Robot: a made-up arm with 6 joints. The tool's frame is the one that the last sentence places. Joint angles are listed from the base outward.
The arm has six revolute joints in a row. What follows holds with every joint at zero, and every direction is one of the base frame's.
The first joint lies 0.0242 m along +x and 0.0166 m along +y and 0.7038 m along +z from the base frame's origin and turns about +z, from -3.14 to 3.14 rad.
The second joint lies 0.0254 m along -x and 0.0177 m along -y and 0.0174 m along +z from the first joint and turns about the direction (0, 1, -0.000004), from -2.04 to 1.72 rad.
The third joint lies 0.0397 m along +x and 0.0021 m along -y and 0.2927 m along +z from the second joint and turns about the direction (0, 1, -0.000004), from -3.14 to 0.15 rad.
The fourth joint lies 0.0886 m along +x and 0.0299 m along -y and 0.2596 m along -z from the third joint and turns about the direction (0, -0.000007, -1), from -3.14 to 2.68 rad.
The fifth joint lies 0.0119 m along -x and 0.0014 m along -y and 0.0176 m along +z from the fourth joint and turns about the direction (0, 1, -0.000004), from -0.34 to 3.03 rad.
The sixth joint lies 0.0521 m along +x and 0.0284 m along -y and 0.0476 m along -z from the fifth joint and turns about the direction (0, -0.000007, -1), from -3.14 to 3.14 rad.
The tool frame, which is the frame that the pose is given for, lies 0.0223 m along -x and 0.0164 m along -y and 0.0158 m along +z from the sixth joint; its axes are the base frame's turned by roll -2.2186, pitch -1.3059 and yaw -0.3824 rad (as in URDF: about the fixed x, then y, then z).
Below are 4 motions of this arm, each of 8 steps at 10 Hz.
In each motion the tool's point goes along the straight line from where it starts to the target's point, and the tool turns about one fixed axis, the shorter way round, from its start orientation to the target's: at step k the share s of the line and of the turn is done. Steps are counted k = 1, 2, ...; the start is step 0. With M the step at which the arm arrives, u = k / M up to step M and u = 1 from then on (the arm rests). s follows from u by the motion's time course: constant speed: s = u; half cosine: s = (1 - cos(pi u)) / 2; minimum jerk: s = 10 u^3 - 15 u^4 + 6 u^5.
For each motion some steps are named. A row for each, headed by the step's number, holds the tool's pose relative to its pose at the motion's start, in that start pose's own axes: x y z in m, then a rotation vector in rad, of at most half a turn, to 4 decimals.
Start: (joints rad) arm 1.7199 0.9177 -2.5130 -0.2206 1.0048 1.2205
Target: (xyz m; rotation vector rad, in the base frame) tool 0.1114 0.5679 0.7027 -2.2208 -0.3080 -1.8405
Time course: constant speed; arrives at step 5
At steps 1, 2, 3, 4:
1: -0.0408 0.0319 -0.0073 -0.1777 -0.0817 -0.0835
2: -0.0815 0.0637 -0.0146 -0.3555 -0.1635 -0.1671
3: -0.1223 0.0956 -0.0218 -0.5332 -0.2452 -0.2506
4: -0.1631 0.1275 -0.0291 -0.7110 -0.3270 -0.3341

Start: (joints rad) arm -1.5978 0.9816 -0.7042 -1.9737 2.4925 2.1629
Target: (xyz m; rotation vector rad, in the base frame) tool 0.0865 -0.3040 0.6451 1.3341 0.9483 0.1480
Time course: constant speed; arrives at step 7
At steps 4, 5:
4: 0.0528 0.0891 0.0475 -0.1493 0.1811 0.0292
5: 0.0659 0.1114 0.0594 -0.1867 0.2263 0.0365

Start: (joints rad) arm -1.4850 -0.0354 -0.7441 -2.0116 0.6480 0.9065
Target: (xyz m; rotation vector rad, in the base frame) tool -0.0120 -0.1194 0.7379 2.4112 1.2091 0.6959
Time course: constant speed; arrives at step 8
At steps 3, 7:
3: 0.0030 -0.0813 -0.0006 0.2027 0.0005 -0.1255
7: 0.0070 -0.1897 -0.0015 0.4730 0.0011 -0.2929

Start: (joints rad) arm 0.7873 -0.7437 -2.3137 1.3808 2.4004 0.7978
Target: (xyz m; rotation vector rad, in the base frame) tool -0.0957 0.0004 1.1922 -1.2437 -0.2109 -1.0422
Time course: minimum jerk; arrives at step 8
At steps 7, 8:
7: -0.0292 0.1015 0.1080 -0.5762 0.2660 0.0005
8: -0.0296 0.1031 0.1098 -0.5856 0.2703 0.0005

